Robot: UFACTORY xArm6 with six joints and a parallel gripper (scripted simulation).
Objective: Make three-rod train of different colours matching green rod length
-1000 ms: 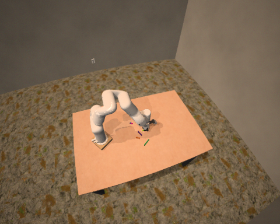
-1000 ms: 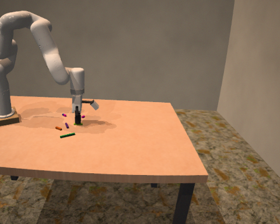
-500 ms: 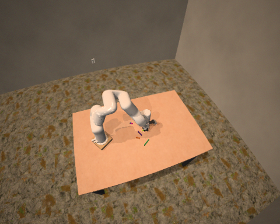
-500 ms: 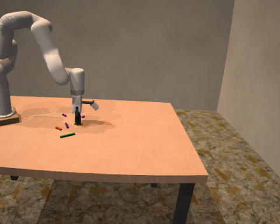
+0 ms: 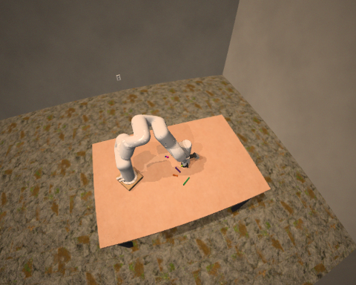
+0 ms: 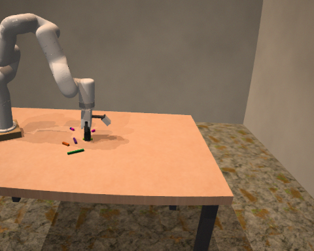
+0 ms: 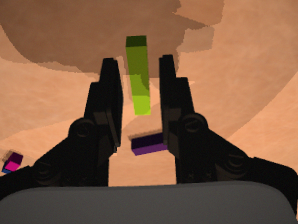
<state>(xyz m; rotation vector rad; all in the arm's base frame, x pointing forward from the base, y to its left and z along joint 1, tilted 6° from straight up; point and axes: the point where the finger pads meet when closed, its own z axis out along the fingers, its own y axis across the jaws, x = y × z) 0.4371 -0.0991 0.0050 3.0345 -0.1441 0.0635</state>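
Now: the lime rod 20 mm below my hand. The rest, counted from my hand: orange rod 110 mm behind, 50 mm to the right, 20 mm below; then green rod 130 mm to the right, 60 mm behind, 20 mm below; then purple rod 60 mm behind, 20 mm below, 10 mm to the right.
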